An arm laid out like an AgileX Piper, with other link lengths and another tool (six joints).
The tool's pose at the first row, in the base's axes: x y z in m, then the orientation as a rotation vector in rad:
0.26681, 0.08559, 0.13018, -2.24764, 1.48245, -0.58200
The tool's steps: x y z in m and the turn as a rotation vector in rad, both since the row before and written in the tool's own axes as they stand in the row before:
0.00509, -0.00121, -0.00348, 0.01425, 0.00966, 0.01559
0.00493, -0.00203, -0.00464, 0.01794, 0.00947, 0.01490
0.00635, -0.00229, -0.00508, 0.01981, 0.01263, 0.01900
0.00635, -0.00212, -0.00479, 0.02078, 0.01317, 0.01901
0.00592, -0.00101, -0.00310, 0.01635, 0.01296, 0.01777
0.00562, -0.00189, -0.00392, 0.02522, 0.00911, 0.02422
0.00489, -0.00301, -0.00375, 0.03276, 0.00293, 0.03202
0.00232, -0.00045, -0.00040, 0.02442, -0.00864, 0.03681
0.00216, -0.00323, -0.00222, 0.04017, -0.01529, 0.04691
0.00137, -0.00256, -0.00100, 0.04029, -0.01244, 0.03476
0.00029, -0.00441, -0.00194, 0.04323, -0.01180, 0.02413
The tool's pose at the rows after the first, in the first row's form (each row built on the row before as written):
0.26769, 0.08102, 0.13440, -2.22357, 1.49449, -0.59764
0.26836, 0.07675, 0.13999, -2.19719, 1.50320, -0.61537
0.26927, 0.07115, 0.14625, -2.16566, 1.51614, -0.63647
0.26997, 0.06545, 0.15215, -2.13318, 1.52835, -0.65853
0.27050, 0.05990, 0.15596, -2.10487, 1.54173, -0.67773
0.27092, 0.05480, 0.16089, -2.06418, 1.55301, -0.69558
0.27186, 0.05062, 0.16624, -2.01108, 1.56254, -0.70796
0.27240, 0.04844, 0.16707, -1.96025, 1.57442, -0.69993
0.27358, 0.04674, 0.17104, -1.88936, 1.57999, -0.69075
0.27486, 0.04563, 0.17360, -1.82954, 1.57591, -0.68950
0.27642, 0.04554, 0.17817, -1.77741, 1.56114, -0.69527

